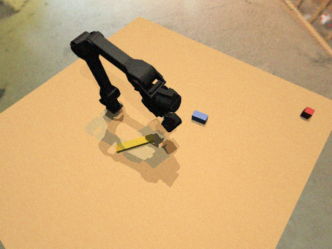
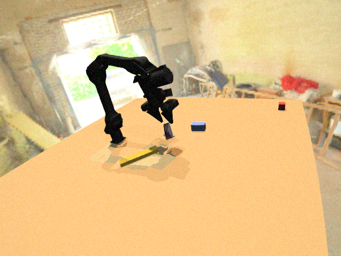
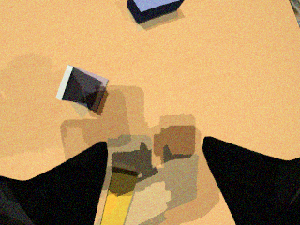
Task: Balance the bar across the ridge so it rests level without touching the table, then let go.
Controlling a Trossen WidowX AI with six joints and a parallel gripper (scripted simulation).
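My gripper tip is 130 mm to the left of the yellow bar, 100 mm above it and 80 mm past it. Also, from my gripper tip: blue block: 150 mm to the left, 90 mm below, 70 mm ahead; small red block: 450 mm to the left, 430 mm ahead, 90 mm below.
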